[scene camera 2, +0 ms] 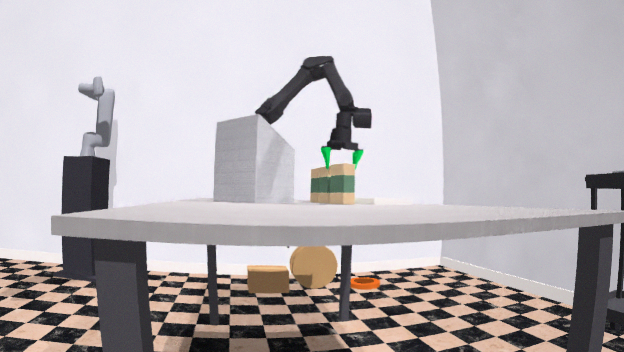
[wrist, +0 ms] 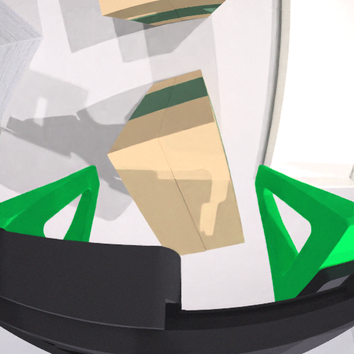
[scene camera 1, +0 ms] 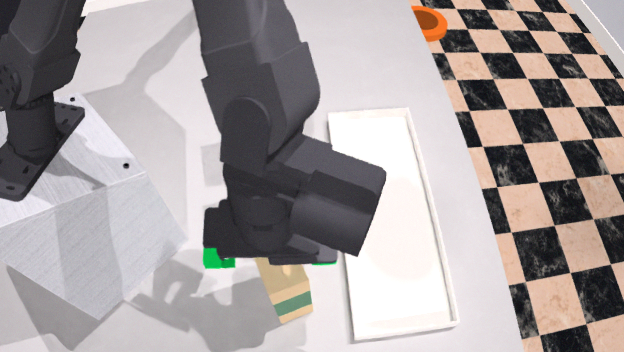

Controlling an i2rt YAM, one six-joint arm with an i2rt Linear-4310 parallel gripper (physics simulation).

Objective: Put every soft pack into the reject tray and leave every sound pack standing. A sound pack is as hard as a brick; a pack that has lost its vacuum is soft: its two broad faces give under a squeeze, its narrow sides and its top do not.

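Pixels of known places: gripper, between the fingertips: point(scene camera 2: 340, 170) point(scene camera 1: 273, 261); arm's base, origin of its link: point(scene camera 2: 255, 135) point(scene camera 1: 34, 147).
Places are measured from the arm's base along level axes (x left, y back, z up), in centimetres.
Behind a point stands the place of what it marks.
A tan pack with a green band point(scene camera 1: 292, 287) @[x -10.9, y -34.0, z -11.1 cm] point(scene camera 2: 342, 184) @[x -11.4, y -31.3, z -17.9 cm] point(wrist: 185, 195) stands upright, nearest to scene camera 2 and slightly turned. My gripper point(scene camera 1: 272, 262) @[x -7.1, y -31.2, z -12.8 cm] point(scene camera 2: 342, 166) @[x -7.1, y -31.2, z -12.8 cm] point(wrist: 176, 173) is open above it, one green finger to each side, with gaps in the wrist view. The tips are about level with the pack's top in scene camera 2. Another pack point(wrist: 165, 11) shows at the top of the wrist view. Packs point(scene camera 2: 320, 185) @[x 7.3, y -25.5, z -17.8 cm] stand behind the nearest one in scene camera 2; the arm hides them in scene camera 1. The white reject tray point(scene camera 1: 395, 300) @[x -8.0, y -47.7, z -24.3 cm] point(wrist: 320, 100) lies right of the packs.
A grey metal block point(scene camera 1: 95, 240) @[x -8.2, y -8.3, z -8.9 cm] point(scene camera 2: 237, 160) @[x -9.6, y 5.0, z -10.3 cm] point(wrist: 12, 45) carries the arm, left of the packs. The table edge point(scene camera 2: 320, 232) @[x -97.4, y -15.7, z -25.3 cm] faces scene camera 2. An orange ring point(scene camera 1: 440, 32) point(scene camera 2: 365, 286) lies on the floor. A second, grey arm point(scene camera 2: 104, 117) stands far left.
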